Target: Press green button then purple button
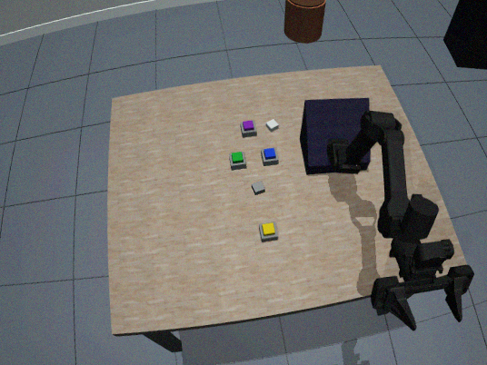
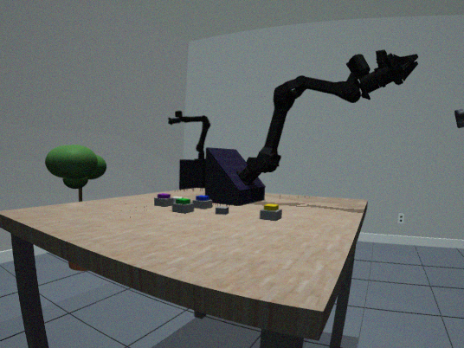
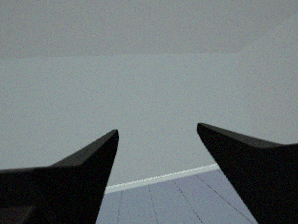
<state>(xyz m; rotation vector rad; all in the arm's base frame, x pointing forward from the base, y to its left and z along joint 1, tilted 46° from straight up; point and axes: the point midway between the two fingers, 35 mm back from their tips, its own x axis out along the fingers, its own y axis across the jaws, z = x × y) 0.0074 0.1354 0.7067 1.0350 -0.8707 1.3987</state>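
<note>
The green button is 33 cm ahead of my gripper tip, 65 cm to the right of it and 47 cm below it. From my gripper tip the other things lie so: grey block: 27 cm ahead, 55 cm to the right, 49 cm below; blue button: 23 cm ahead, 66 cm to the right, 47 cm below; yellow button: 24 cm ahead, 40 cm to the right, 47 cm below.
</note>
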